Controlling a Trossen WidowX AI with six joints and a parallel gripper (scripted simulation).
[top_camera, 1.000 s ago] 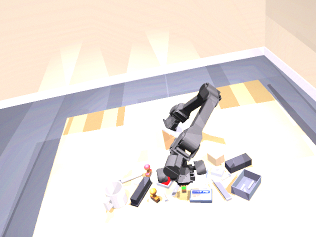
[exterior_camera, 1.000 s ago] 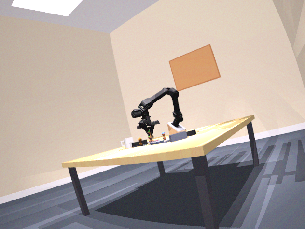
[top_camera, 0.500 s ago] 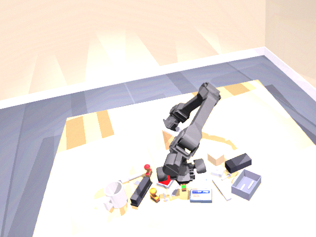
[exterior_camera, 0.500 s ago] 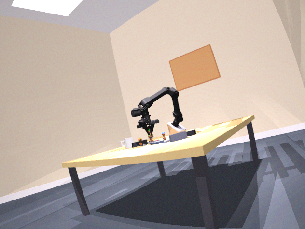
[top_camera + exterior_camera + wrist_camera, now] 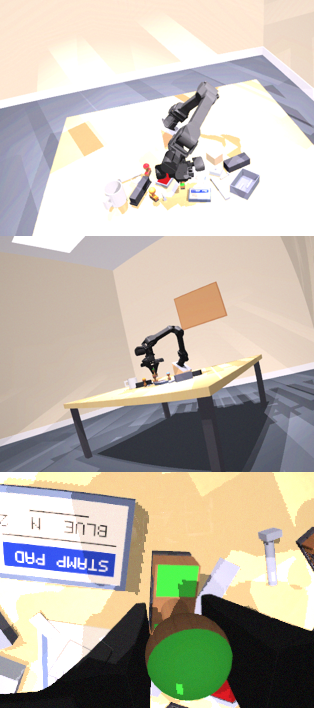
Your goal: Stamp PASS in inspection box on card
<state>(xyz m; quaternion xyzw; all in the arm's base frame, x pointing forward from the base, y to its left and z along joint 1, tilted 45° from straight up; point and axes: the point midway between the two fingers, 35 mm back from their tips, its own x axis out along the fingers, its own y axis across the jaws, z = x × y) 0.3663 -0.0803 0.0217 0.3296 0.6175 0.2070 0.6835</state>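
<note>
Right now the red ink pad is 120 mm behind my gripper tip, 80 mm below it and 50 mm to the right of it. Also, from my gripper tip: yellow-knobbed stamp 130 mm to the right, 60 mm below, 30 mm behind; then blue-labelled pad tin 70 mm below, 60 mm to the left, 30 mm ahead; then green-knobbed stamp right at my gripper tip.
</note>
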